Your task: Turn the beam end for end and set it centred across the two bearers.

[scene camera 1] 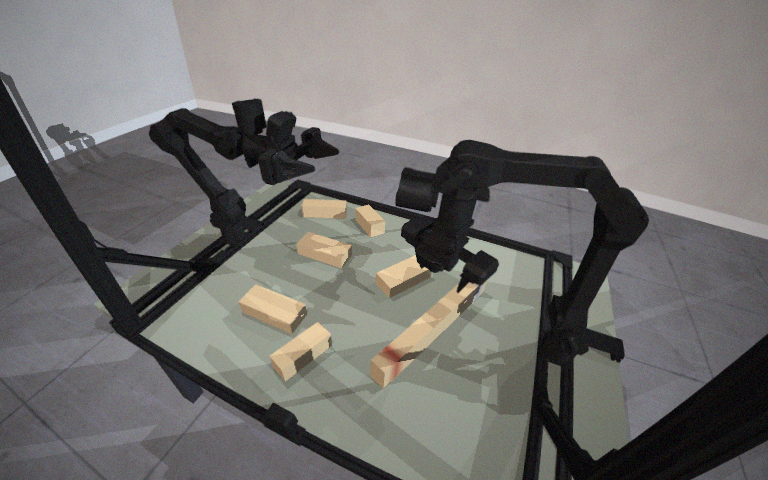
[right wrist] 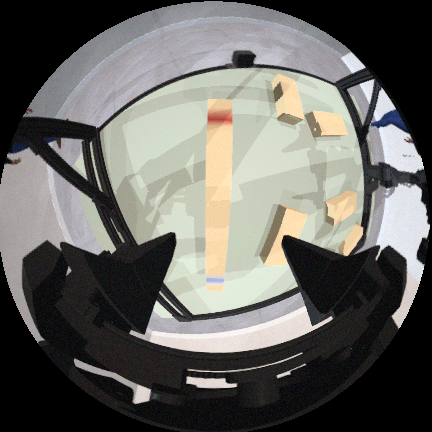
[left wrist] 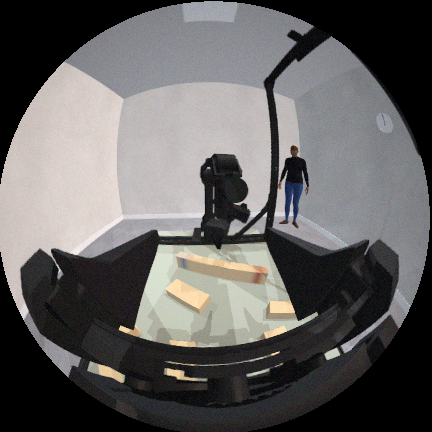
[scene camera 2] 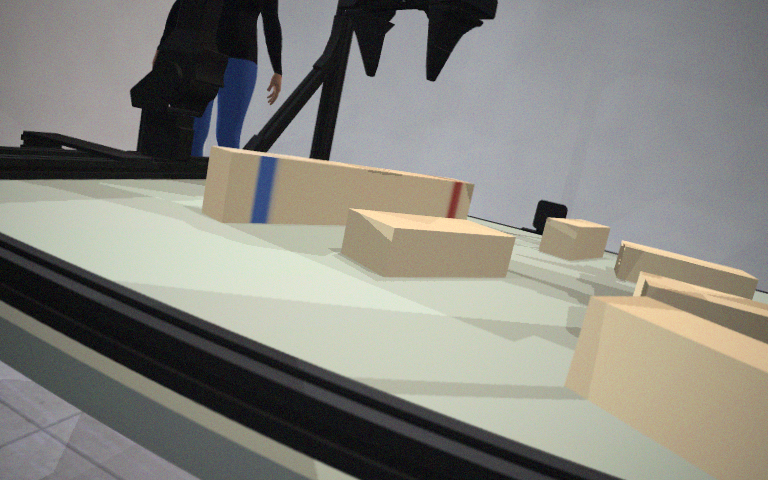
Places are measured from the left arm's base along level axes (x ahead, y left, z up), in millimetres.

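Where they show: left gripper, between the fingertips: [scene camera 1: 327, 160] [left wrist: 212, 234]; right gripper, between the fingertips: [scene camera 1: 440, 279] [right wrist: 231, 239] [left wrist: 221, 241] [scene camera 2: 398, 78]; left arm's base, origin of its link: [scene camera 1: 233, 237] [right wrist: 368, 170]; right arm's base, origin of its link: [scene camera 1: 556, 352] [left wrist: 208, 238] [scene camera 2: 161, 159].
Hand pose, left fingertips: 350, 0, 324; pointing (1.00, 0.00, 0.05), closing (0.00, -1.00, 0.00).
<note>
Each offset is from my left fingertips to the top centre of the thing, as dx, dy, dz.
The long wooden beam @(+290, -40, -281) [scene camera 1: 421, 335] [scene camera 2: 339, 192] [left wrist: 220, 268] [right wrist: 219, 175] lies flat on the mat. In scene camera 1 its red band is at the near end, its blue band at the far right end, partly behind a right finger. Several shorter wooden blocks lie around; which two are the bearers I cannot tell. One block @(+166, +80, -306) [scene camera 1: 403, 277] [scene camera 2: 453, 251] [left wrist: 187, 296] [right wrist: 291, 220] lies beside the beam. My right gripper [scene camera 2: 400, 77] [right wrist: 231, 239] is open and empty above the beam, its fingers spread to either side of the beam's line. My left gripper [scene camera 1: 325, 159] is open, empty and high at the back left.
At the left of scene camera 1 are two blocks, one @(-71, -165, -306) [scene camera 1: 272, 305] [right wrist: 329, 123] behind the other @(+57, -231, -300) [scene camera 1: 303, 348] [left wrist: 281, 309] [right wrist: 287, 97]. Three more @(-77, +76, -306) [scene camera 1: 323, 249] @(-187, +255, -300) [scene camera 1: 324, 209] @(-22, +261, -297) [scene camera 1: 370, 219] lie towards the back. A black frame [scene camera 1: 215, 390] edges the mat. A person [left wrist: 294, 172] stands beyond it.
</note>
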